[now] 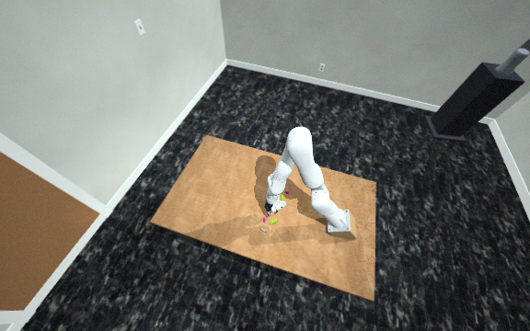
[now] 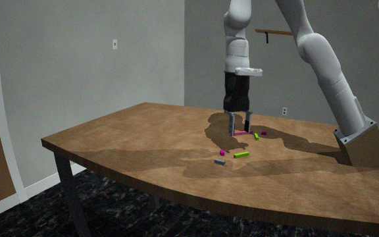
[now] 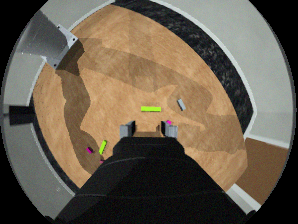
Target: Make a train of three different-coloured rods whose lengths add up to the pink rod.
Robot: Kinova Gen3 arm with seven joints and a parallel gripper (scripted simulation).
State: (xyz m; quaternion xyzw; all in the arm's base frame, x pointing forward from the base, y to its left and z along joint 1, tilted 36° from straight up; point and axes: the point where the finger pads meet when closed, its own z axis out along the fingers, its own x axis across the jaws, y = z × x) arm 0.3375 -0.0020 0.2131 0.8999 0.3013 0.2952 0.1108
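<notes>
Now: the blue rod 250 mm to the right of my hand, 80 mm below it and 20 mm behind it. Also, from my hand: pink rod (180 mm to the right, 80 mm below); grey rod (90 mm to the left, 80 mm below, 40 mm ahead).
</notes>
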